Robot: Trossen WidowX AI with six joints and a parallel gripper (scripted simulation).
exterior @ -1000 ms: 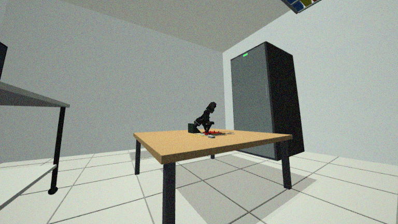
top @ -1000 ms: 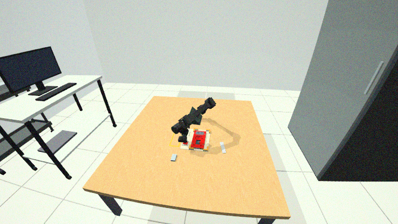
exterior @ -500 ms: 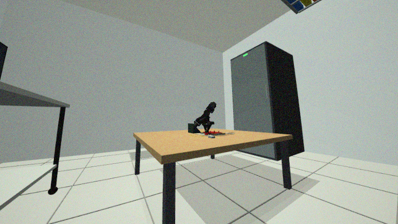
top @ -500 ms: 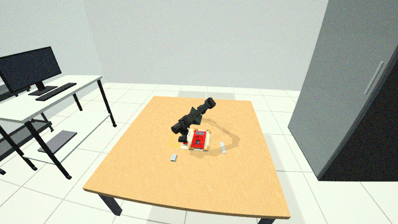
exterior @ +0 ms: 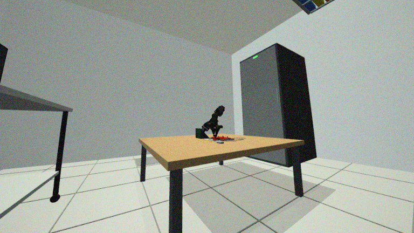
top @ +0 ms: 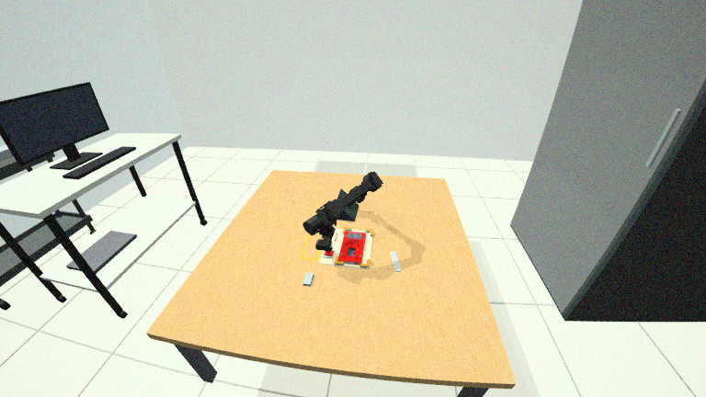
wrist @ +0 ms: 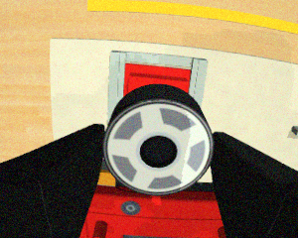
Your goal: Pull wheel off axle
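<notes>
Right now the cream base plate is 10 cm to the left of my gripper tip, 5 cm behind it and 4 cm below it. Also, from my gripper tip: wheel: right at my gripper tip.
</notes>
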